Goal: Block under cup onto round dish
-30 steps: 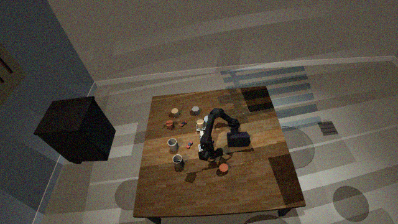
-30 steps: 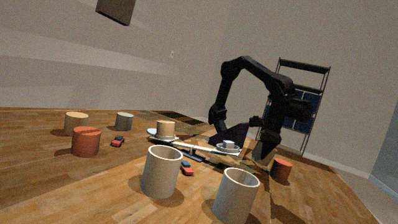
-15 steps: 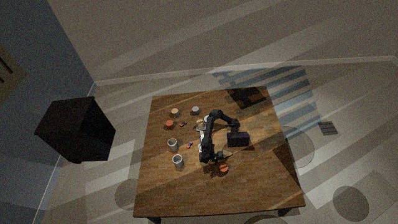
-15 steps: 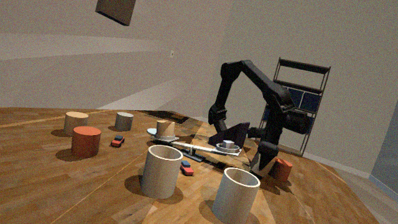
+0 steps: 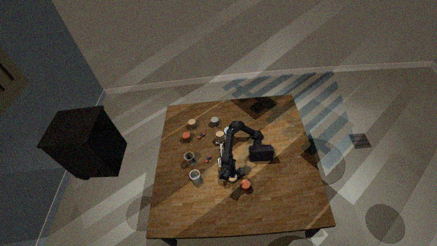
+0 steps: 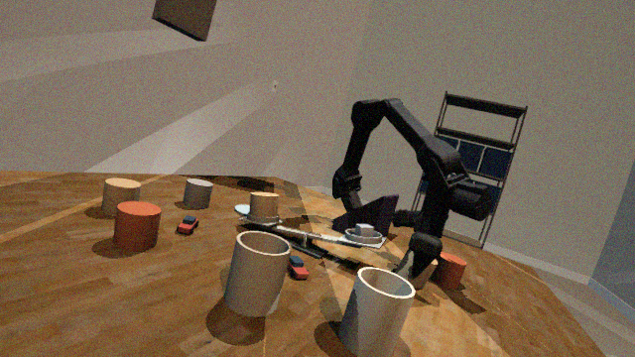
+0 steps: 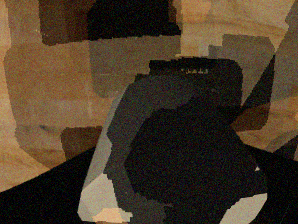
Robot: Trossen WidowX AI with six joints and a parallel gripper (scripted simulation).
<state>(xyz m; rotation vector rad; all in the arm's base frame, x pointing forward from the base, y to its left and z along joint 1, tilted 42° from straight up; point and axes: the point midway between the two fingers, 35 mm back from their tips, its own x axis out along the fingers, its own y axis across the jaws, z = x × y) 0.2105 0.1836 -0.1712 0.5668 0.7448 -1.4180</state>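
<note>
My gripper tip is now 20 mm short of the round pale dish, 480 mm to the left of it and 30 mm above it. From my gripper tip the other things lie so: balance beam 80 mm ahead, 250 mm to the right, 10 mm above; grey cup 140 mm ahead, 560 mm to the right, 10 mm above.
</note>
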